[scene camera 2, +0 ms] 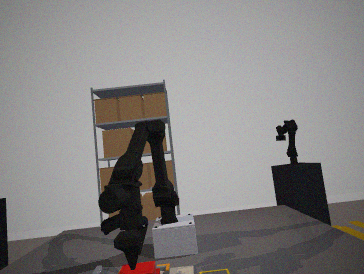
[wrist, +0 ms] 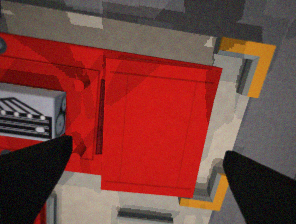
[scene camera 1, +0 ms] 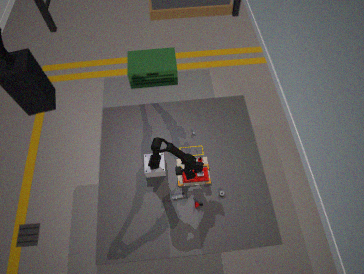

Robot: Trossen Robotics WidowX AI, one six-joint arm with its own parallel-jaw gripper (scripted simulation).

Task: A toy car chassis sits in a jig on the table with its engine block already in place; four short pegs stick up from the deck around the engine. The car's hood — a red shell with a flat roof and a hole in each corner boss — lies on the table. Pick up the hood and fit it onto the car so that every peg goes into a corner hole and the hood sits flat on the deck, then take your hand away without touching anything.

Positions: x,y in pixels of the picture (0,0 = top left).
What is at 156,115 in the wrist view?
A red hood.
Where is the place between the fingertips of my gripper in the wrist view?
At 149,150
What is my gripper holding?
Nothing.
